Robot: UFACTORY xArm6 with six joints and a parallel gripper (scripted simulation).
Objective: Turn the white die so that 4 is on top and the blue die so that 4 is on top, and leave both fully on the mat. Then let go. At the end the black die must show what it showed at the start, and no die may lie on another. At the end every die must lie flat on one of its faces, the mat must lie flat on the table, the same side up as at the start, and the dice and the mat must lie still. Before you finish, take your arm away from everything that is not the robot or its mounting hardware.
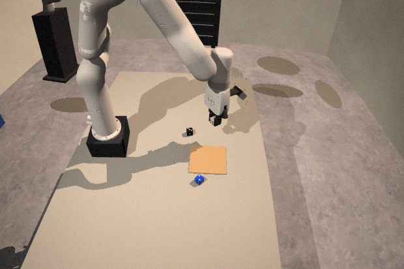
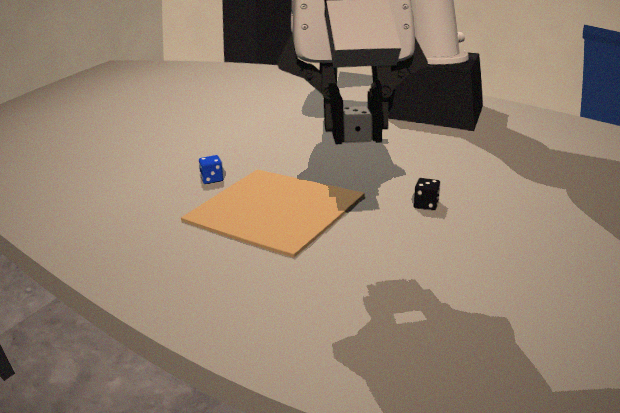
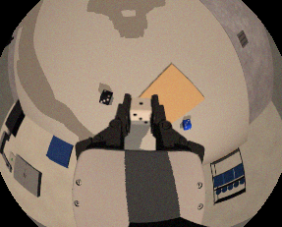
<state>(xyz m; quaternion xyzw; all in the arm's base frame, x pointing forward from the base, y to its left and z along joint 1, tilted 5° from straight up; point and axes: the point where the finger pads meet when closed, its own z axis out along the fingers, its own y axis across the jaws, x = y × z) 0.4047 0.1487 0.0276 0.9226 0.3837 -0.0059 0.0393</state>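
The black die lies 11 cm below my hand, 10 cm behind it and 2 cm to the left of it. The rest, counted from my hand: white die: 1 cm below; then blue die: 22 cm to the right, 11 cm below, 1 cm behind; then orange mat: 12 cm below, 11 cm to the right.
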